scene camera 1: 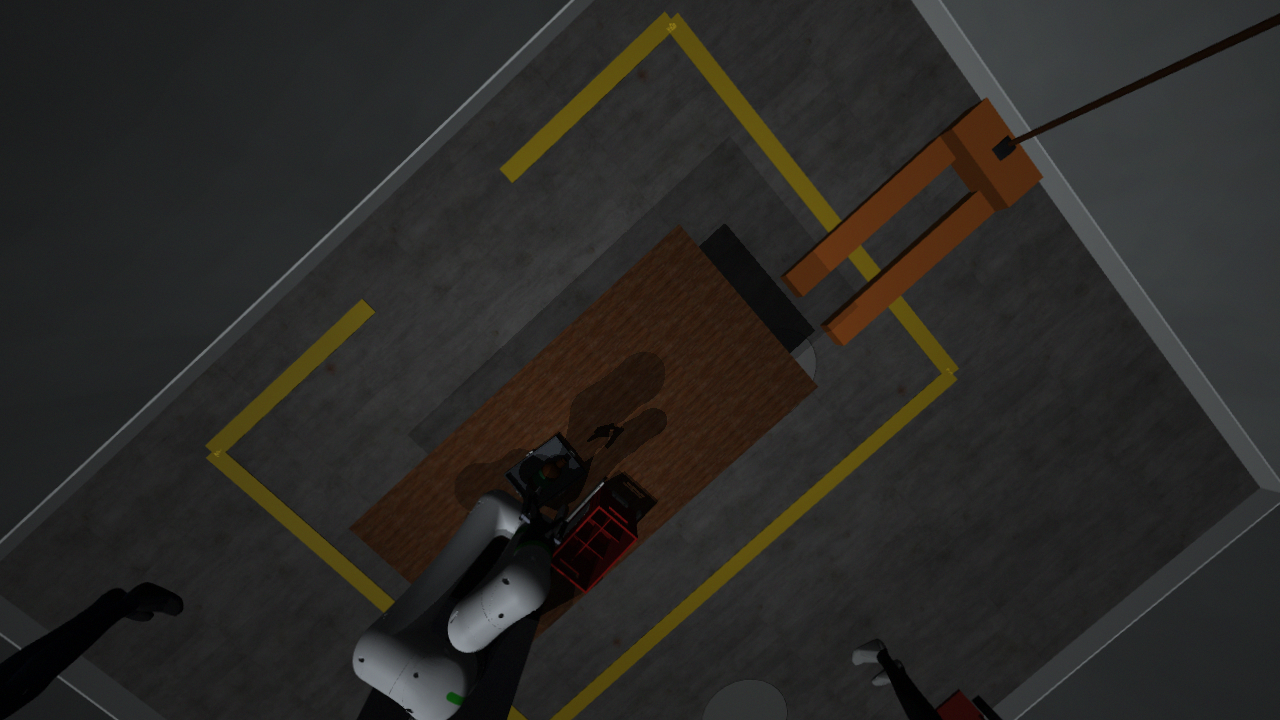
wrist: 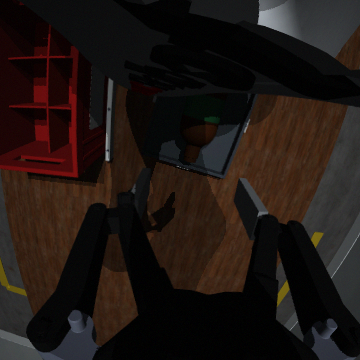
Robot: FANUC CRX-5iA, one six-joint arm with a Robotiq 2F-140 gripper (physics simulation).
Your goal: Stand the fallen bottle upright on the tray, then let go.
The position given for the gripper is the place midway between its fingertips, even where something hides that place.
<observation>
In view: the gripper (wrist: pixel 193 184) and a bottle (wrist: pixel 201 113).
</observation>
